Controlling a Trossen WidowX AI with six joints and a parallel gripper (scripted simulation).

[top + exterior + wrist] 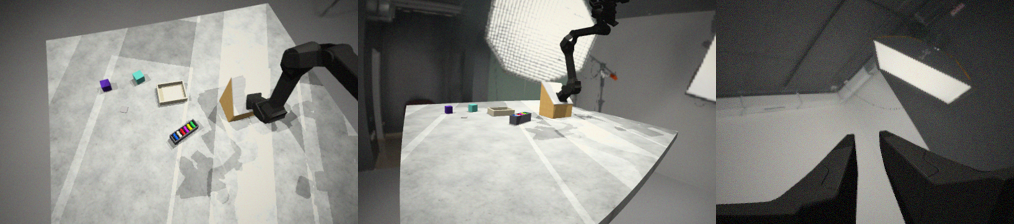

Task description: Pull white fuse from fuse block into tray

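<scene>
The white fuse lies 65 cm below my gripper tip, 33 cm to the right of it and 20 cm ahead of it. Round my gripper tip: teal cube 65 cm to the right, 65 cm below, 33 cm ahead; then beige tray 67 cm below, 54 cm to the right, 19 cm ahead; then purple cube 65 cm below, 64 cm to the right, 49 cm ahead.
</scene>
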